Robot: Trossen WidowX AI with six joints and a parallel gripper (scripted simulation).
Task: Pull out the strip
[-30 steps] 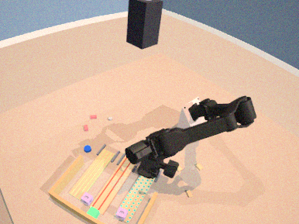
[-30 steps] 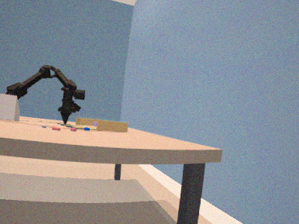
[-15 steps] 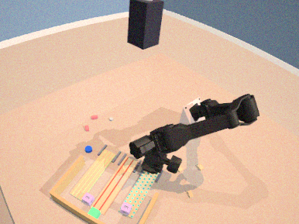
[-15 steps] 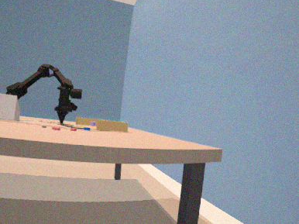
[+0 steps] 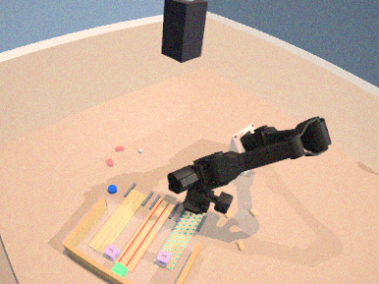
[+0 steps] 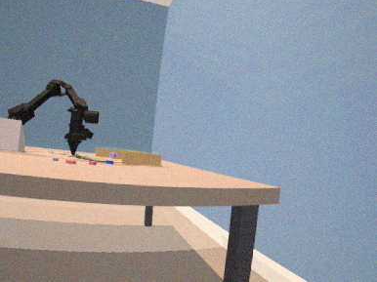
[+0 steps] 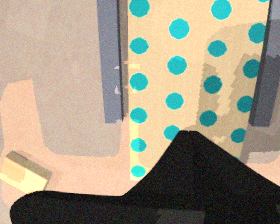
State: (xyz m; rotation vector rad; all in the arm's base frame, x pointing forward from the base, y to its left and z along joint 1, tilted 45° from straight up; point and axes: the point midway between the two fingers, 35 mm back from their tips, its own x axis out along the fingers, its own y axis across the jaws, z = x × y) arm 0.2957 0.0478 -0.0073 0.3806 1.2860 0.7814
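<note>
Now: the dotted strip 90 mm ahead of my gripper tip and 30 mm to the left of it. The rest, counted from my gripper tip: blue disc (150 mm ahead, 240 mm to the right); then grey bit (40 mm behind, 320 mm to the right).
</note>
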